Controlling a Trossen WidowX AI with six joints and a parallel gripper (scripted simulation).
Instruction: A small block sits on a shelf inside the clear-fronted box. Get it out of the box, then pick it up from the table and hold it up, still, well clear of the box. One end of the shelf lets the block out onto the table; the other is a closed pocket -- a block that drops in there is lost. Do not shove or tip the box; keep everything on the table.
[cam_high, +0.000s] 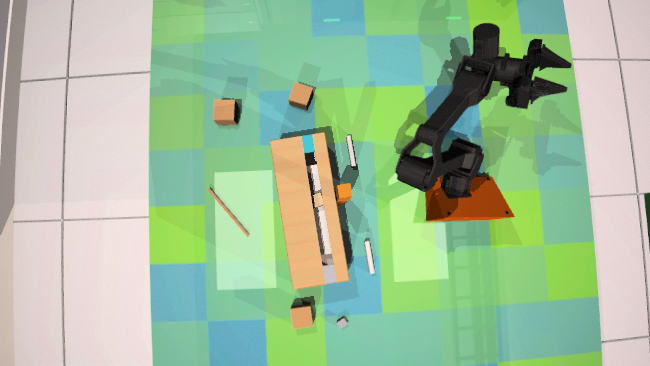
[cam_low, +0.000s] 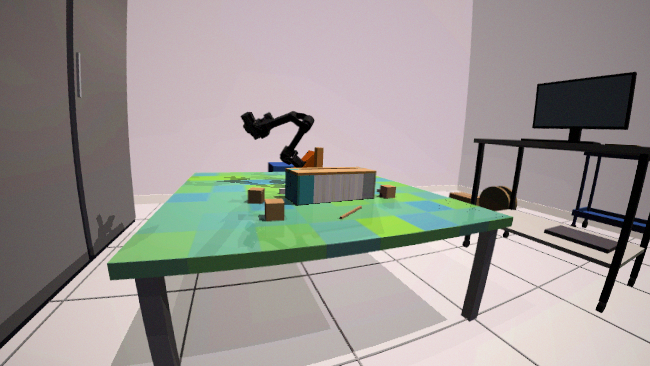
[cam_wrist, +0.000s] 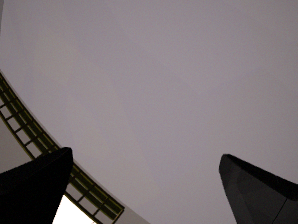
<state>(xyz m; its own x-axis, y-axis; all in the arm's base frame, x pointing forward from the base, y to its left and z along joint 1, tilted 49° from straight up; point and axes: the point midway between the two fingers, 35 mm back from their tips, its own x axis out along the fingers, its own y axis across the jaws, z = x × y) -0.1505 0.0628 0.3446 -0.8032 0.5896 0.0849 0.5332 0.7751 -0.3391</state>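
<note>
Now: the tan block 57 cm ahead of my gripper tip, 29 cm below it and 20 cm to the left of it. The rest, counted from my gripper tip: thin stick 82 cm ahead, 37 cm below, 21 cm to the left; box 55 cm ahead, 31 cm below, 22 cm to the left; orange bar 50 cm ahead, 27 cm below, 19 cm to the left.
</note>
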